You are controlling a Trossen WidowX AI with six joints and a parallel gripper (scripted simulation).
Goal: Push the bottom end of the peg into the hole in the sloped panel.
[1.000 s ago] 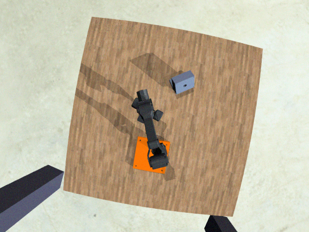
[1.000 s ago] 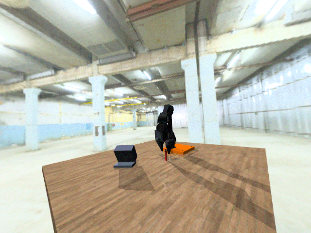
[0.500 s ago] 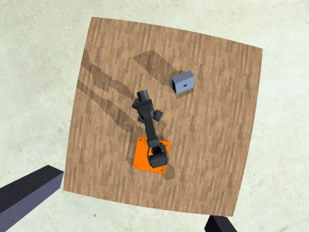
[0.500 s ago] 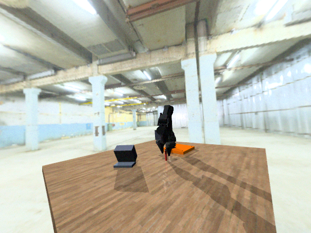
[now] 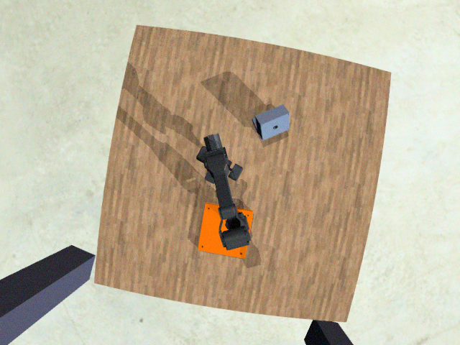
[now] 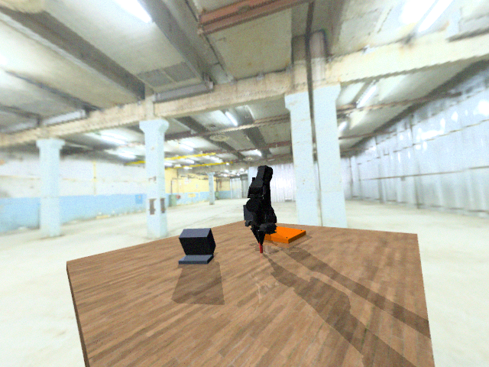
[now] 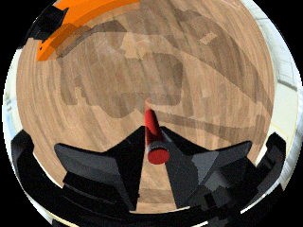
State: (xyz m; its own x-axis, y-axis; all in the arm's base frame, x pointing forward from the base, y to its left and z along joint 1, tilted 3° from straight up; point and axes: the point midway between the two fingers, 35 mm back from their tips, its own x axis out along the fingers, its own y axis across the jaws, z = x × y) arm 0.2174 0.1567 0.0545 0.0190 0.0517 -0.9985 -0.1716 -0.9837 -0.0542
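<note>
Now: the small dark hole 220 mm ahead of my gripper tip, 170 mm to the right of it and 50 mm above it. The rest, counted from my gripper tip: small red peg: 20 mm above; grey-blue sloped panel: 240 mm ahead, 150 mm to the right, 30 mm above.
</note>
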